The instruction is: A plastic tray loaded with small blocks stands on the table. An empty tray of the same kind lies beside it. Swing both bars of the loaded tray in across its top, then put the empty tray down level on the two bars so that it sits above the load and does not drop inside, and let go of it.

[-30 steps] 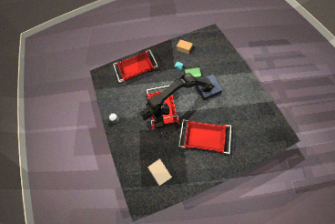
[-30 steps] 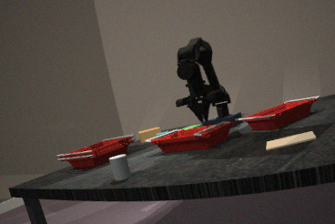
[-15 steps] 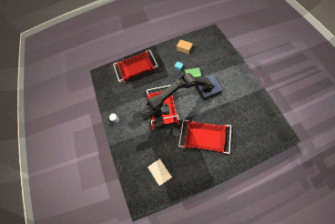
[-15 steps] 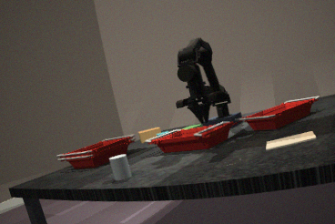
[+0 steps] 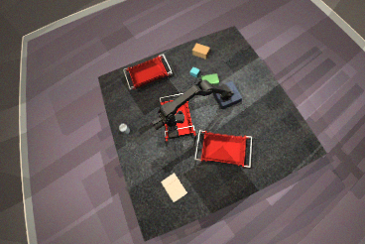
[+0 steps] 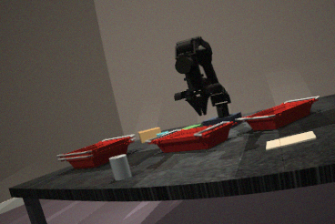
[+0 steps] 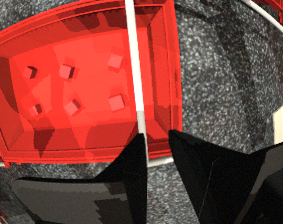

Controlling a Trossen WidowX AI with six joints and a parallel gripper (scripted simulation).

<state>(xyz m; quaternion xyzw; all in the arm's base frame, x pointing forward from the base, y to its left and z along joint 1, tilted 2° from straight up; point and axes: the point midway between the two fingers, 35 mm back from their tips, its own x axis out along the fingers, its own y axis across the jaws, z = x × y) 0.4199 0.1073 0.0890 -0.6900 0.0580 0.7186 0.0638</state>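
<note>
Now: gripper tip 25 cm past the red tray, 23 cm to the right of it and 7 cm above it. Round my gripper tip: green block (38 cm behind, 30 cm to the right, 10 cm below); cyan block (30 cm behind, 41 cm to the right, 10 cm below); flat beige plate (13 cm ahead, 34 cm to the left, 12 cm below).
</note>
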